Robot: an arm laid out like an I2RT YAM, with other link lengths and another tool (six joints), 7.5 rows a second.
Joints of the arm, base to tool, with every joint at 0 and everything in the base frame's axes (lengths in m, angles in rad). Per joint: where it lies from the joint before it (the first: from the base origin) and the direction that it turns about. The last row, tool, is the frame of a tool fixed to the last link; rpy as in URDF.
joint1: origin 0 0 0.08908 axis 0 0 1
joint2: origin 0.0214 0.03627 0.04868 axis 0 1 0
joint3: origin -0.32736 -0.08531 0 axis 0 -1 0
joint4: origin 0.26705 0.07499 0.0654 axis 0 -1 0
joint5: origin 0.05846 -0.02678 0.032 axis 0 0 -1
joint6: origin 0.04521 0 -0.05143 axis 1 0 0
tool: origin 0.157 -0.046 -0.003 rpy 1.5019 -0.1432 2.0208
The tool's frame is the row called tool.
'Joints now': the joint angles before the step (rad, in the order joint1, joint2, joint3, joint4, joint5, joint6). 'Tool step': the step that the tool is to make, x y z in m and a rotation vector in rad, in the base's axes. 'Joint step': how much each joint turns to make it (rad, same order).
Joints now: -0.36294 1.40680 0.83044 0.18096 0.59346 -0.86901
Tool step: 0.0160 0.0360 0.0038 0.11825 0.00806 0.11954
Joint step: 0.06217 -0.05023 0.07306 -0.21441 -0.09859 0.08665
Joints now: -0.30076 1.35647 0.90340 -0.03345 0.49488 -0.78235
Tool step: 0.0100 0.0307 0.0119 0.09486 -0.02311 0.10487
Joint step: 0.03904 -0.04553 0.06096 -0.13617 -0.10466 0.05958
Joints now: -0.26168 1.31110 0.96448 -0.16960 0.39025 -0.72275
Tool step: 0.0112 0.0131 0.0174 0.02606 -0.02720 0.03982
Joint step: 0.02727 0.00085 0.06293 -0.05071 -0.02656 0.02337
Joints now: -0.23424 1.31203 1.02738 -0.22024 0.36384 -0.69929
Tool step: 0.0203 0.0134 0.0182 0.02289 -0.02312 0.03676
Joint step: 0.03695 0.03558 0.09009 -0.04580 -0.01294 0.02567
